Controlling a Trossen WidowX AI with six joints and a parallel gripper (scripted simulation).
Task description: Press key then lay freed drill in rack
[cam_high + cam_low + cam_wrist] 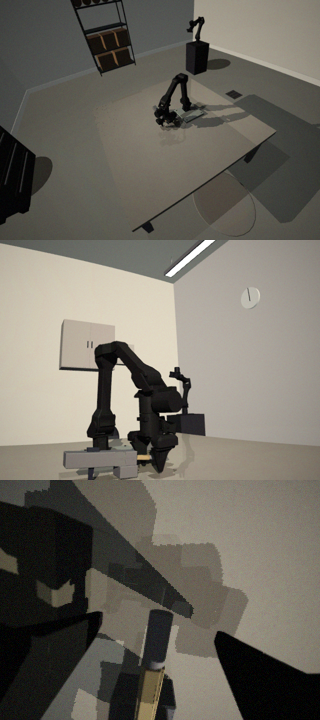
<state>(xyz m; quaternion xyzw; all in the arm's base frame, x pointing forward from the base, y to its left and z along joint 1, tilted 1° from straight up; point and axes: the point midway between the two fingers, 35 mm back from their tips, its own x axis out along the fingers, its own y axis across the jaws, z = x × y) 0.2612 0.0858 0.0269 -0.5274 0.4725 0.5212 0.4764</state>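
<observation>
The tan drill is 4 cm to the right of my gripper tip and 4 cm above it. Round my gripper tip: rack (8 cm behind, 2 cm to the left, 1 cm above); dark key (17 cm to the right, 4 cm above, 1 cm ahead); long grey housing block (14 cm to the right, 4 cm above, 1 cm ahead).
</observation>
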